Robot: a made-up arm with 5 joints.
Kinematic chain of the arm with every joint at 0, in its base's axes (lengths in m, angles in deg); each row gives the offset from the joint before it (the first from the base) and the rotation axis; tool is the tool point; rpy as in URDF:
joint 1: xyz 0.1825 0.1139 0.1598 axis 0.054 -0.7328 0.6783
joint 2: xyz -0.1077 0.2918 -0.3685 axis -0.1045 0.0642 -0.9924
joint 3: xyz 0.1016 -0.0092 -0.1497 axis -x
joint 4: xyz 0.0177 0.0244 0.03 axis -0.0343 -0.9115 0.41
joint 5: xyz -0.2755 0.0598 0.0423 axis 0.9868 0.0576 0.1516
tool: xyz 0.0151 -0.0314 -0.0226 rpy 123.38 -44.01 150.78
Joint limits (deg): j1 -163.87..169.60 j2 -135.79..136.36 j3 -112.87..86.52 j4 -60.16..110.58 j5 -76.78..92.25
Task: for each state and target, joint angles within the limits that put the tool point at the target. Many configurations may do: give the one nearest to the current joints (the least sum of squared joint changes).
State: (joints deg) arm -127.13 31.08 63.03 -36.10 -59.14
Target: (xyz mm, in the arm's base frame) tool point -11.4 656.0 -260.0
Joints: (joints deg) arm -154.35 63.25 68.30 -41.97 -56.42
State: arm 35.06 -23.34 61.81 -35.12 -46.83
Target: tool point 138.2 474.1 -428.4
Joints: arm 76.48 -1.67 48.31 -21.77 -41.22
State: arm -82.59 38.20 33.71 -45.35 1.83
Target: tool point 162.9 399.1 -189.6
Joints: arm -90.85 68.18 4.10 -60.16 -4.63
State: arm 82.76 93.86 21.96 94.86 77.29
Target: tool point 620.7 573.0 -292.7
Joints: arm 111.54 85.49 6.91 97.43 79.30
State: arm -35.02 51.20 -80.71 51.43 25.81
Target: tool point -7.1 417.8 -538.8
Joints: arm -27.46 39.99 -36.42 84.02 25.20
